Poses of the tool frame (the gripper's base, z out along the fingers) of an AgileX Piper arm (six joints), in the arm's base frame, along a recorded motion.
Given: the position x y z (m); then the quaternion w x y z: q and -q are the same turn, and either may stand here.
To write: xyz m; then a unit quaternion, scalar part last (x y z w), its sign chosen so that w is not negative. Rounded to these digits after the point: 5 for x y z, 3 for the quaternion.
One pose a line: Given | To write
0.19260 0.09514 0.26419 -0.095 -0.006 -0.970 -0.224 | 0.19260 0.09514 0.26419 0.006 0.970 0.224 0.095
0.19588 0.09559 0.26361 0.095 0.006 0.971 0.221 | 0.19588 0.09559 0.26361 0.006 0.971 0.221 0.095
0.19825 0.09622 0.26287 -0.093 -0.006 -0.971 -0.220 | 0.19825 0.09622 0.26287 0.006 0.971 0.220 0.093
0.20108 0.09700 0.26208 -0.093 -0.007 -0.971 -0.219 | 0.20108 0.09700 0.26208 0.007 0.971 0.219 0.093
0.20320 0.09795 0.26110 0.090 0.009 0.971 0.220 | 0.20320 0.09795 0.26110 0.009 0.971 0.220 0.090
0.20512 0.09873 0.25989 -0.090 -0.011 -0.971 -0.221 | 0.20512 0.09873 0.25989 0.011 0.971 0.221 0.090
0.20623 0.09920 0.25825 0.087 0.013 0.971 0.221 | 0.20623 0.09920 0.25825 0.013 0.971 0.221 0.087
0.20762 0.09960 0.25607 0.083 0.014 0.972 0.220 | 0.20762 0.09960 0.25607 0.014 0.972 0.220 0.083
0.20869 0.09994 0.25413 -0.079 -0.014 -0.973 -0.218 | 0.20869 0.09994 0.25413 0.014 0.973 0.218 0.079
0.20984 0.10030 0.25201 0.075 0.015 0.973 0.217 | 0.20984 0.10030 0.25201 0.015 0.973 0.217 0.075
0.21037 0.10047 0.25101 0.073 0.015 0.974 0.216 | 0.21037 0.10047 0.25101 0.015 0.974 0.216 0.073
